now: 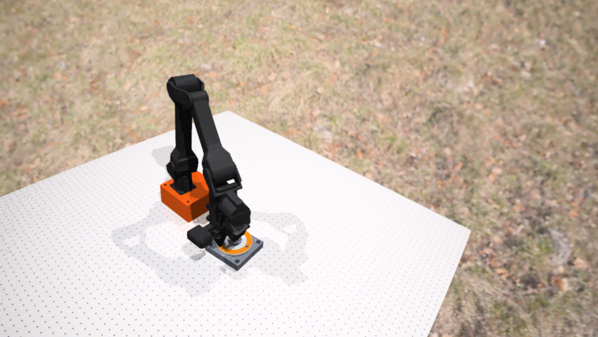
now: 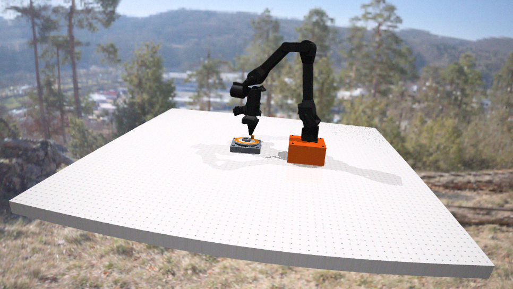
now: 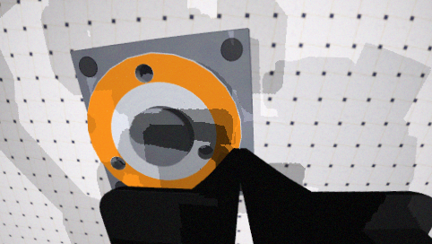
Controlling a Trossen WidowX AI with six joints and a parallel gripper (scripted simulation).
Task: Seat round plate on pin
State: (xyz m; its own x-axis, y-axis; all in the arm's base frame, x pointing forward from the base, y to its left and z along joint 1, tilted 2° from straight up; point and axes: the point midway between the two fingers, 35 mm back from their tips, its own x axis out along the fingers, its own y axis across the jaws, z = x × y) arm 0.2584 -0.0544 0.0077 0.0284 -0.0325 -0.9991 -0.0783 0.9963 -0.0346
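Now: the round plate 30 mm to the left of my gripper tip and 10 mm below it. Round my gripper tip: dark square base: 50 mm to the left, 20 mm below, 10 mm ahead.
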